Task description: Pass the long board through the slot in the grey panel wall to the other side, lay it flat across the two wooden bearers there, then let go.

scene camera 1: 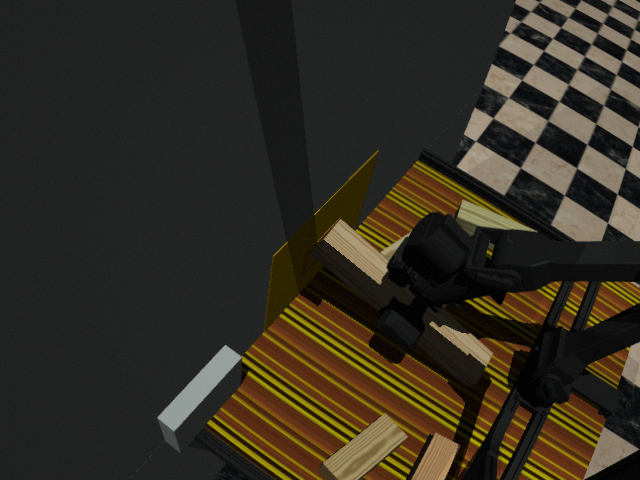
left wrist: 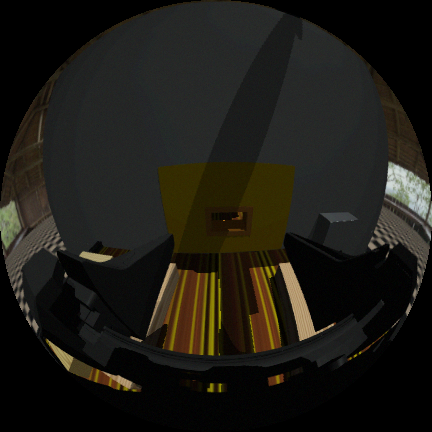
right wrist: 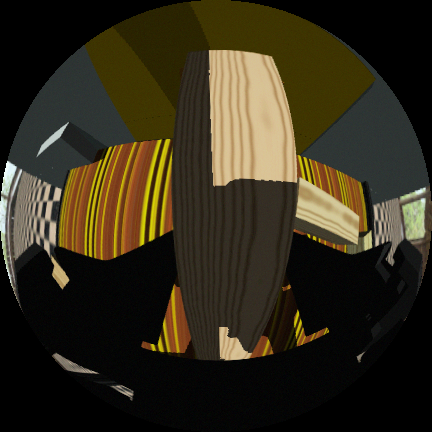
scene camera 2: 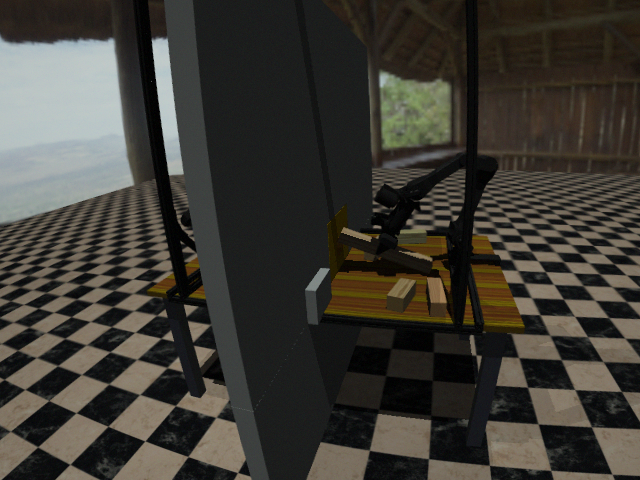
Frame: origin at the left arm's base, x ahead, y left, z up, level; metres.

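Seen in the pictures: left gripper, between the fingertips: (left wrist: 230,239); right gripper, between the fingertips: (scene camera 1: 391,297) (right wrist: 230,232) (scene camera 2: 377,250); right arm's base, origin of its link: (scene camera 1: 535,392).
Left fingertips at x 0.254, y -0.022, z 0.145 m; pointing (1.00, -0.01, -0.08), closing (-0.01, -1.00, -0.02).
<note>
Offsets run from my left fingertips to a thing's middle. "spot": to the spot under its first point.
The long board @(0.396 m ahead, 0.009 m right, 0.091 m down) (scene camera 1: 356,250) (scene camera 2: 358,238) (right wrist: 255,115) is held above the striped table, tilted with its wall end higher. That end is close in front of the yellow area (scene camera 1: 364,188) (scene camera 2: 333,253) of the grey panel wall (scene camera 1: 155,155) (scene camera 2: 258,206) (left wrist: 125,100) and hides the slot in the right wrist view. My right gripper (scene camera 1: 413,310) (scene camera 2: 385,243) (right wrist: 230,232) is shut on the board near its middle. In the left wrist view, my left gripper (left wrist: 230,239) is open and empty, facing the slot @(spot: 0.177 m ahead, 0.027 m left, 0.080 m down) (left wrist: 209,222) from the other side. Two wooden bearers @(0.018 m back, 0.133 m left, 0.145 m down) (left wrist: 161,302) @(0.034 m back, 0.124 m right, 0.145 m down) (left wrist: 298,302) lie below its fingers.
Two loose wooden blocks @(0.471 m ahead, 0.236 m right, 0.140 m down) (scene camera 1: 364,449) (scene camera 2: 401,297) @(0.571 m ahead, 0.229 m right, 0.142 m down) (scene camera 1: 436,457) (scene camera 2: 436,297) lie near the table's edge. Pale blocks @(0.450 m ahead, 0.289 m left, 0.140 m down) (scene camera 1: 485,219) (scene camera 2: 412,237) (right wrist: 325,210) lie beyond the board. A light grey block @(spot: 0.246 m ahead, 0.325 m right, 0.064 m down) (scene camera 1: 199,390) (scene camera 2: 317,297) juts from the wall. A black post (scene camera 2: 470,103) stands at the table.
</note>
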